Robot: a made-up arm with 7 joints. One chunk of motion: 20 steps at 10 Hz.
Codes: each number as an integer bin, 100 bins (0 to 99) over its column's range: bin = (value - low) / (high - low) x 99, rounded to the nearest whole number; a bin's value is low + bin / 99 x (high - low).
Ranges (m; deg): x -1.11..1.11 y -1.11..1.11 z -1.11..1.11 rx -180..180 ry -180..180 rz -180..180
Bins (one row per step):
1: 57 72 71 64 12 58
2: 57 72 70 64 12 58
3: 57 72 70 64 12 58
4: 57 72 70 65 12 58
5: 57 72 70 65 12 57
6: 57 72 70 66 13 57
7: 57 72 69 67 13 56
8: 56 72 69 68 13 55
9: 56 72 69 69 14 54
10: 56 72 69 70 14 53
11: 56 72 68 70 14 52
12: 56 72 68 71 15 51
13: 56 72 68 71 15 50
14: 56 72 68 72 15 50
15: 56 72 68 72 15 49
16: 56 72 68 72 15 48
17: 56 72 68 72 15 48
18: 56 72 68 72 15 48
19: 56 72 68 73 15 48
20: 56 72 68 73 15 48
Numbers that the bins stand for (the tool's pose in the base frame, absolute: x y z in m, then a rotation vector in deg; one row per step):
1: 0.1682 0.5045 0.4821 52.73 -136.36 30.91
2: 0.1682 0.5045 0.4597 52.73 -136.36 30.91
3: 0.1682 0.5045 0.4597 52.73 -136.36 30.91
4: 0.1682 0.5045 0.4597 56.36 -136.36 30.91
5: 0.1682 0.5045 0.4597 56.36 -136.36 27.27
6: 0.1682 0.5045 0.4597 60.00 -132.73 27.27
7: 0.1682 0.5045 0.4373 63.64 -132.73 23.64
8: 0.1458 0.5045 0.4373 67.27 -132.73 20.00
9: 0.1458 0.5045 0.4373 70.91 -129.09 16.36
10: 0.1458 0.5045 0.4373 74.55 -129.09 12.73
11: 0.1458 0.5045 0.4148 74.55 -129.09 9.09
12: 0.1458 0.5045 0.4148 78.18 -125.45 5.45
13: 0.1458 0.5045 0.4148 78.18 -125.45 1.82
14: 0.1458 0.5045 0.4148 81.82 -125.45 1.82
15: 0.1458 0.5045 0.4148 81.82 -125.45 -1.82
16: 0.1458 0.5045 0.4148 81.82 -125.45 -5.45
17: 0.1458 0.5045 0.4148 81.82 -125.45 -5.45
18: 0.1458 0.5045 0.4148 81.82 -125.45 -5.45
19: 0.1458 0.5045 0.4148 85.45 -125.45 -5.45
20: 0.1458 0.5045 0.4148 85.45 -125.45 -5.45

